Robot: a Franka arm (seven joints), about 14 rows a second.
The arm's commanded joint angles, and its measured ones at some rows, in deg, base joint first. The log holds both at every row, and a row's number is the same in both.
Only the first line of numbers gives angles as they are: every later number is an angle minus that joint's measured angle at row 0.
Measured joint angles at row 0:
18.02, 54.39, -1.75, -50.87, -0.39, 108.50, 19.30
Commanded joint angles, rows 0 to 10:
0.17, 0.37, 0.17, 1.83, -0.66, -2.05, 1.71
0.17, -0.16, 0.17, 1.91, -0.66, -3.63, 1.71
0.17, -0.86, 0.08, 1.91, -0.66, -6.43, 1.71
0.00, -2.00, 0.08, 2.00, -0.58, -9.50, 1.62
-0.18, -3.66, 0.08, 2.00, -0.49, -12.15, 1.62
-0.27, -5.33, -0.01, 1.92, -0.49, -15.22, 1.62
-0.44, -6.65, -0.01, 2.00, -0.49, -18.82, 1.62
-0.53, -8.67, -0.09, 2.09, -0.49, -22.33, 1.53
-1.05, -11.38, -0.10, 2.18, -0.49, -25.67, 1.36
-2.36, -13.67, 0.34, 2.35, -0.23, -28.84, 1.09
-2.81, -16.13, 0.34, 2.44, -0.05, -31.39, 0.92
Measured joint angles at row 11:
-1.38, -9.92, -0.16, 3.67, 0.00, -26.29, 0.24
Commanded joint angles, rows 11 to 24:
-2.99, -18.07, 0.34, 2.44, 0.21, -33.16, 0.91
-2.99, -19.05, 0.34, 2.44, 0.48, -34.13, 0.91
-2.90, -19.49, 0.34, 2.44, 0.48, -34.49, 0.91
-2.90, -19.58, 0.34, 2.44, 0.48, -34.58, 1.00
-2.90, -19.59, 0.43, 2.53, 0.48, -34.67, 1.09
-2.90, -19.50, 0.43, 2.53, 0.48, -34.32, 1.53
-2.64, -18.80, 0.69, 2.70, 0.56, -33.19, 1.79
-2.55, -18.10, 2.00, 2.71, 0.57, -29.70, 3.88
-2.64, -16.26, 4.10, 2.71, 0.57, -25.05, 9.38
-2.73, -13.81, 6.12, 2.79, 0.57, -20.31, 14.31
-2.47, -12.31, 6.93, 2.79, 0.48, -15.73, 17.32
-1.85, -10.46, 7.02, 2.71, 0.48, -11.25, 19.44
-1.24, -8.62, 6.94, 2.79, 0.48, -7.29, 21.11
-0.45, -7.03, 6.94, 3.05, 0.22, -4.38, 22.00
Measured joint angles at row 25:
-1.33, -10.08, 6.71, 1.22, 0.25, -9.12, 18.29
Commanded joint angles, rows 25 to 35:
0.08, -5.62, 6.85, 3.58, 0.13, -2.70, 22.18
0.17, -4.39, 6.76, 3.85, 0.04, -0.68, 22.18
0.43, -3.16, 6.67, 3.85, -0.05, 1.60, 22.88
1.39, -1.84, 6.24, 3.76, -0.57, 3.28, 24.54
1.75, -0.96, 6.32, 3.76, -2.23, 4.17, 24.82
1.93, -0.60, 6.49, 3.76, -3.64, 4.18, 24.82
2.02, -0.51, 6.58, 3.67, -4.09, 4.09, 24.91
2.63, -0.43, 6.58, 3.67, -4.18, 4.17, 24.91
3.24, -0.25, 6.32, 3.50, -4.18, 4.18, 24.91
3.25, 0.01, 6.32, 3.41, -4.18, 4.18, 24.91
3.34, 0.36, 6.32, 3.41, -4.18, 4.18, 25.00
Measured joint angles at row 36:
2.59, -0.69, 6.70, 1.43, -2.94, 4.15, 23.21
